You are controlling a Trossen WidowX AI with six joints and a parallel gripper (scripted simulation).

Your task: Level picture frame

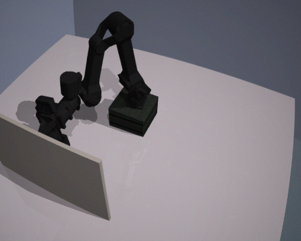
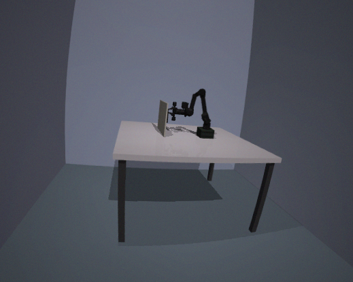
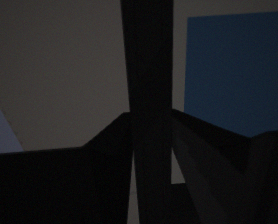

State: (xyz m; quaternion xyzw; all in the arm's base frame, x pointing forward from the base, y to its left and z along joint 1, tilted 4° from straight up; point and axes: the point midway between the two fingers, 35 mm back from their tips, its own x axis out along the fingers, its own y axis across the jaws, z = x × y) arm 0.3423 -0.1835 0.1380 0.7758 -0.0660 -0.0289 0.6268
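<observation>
My gripper tip is now 1 cm short of the picture frame, 1 cm to the right of it and 5 cm above it. Round my gripper tip: wall panel (2 cm ahead, 6 cm below).
</observation>
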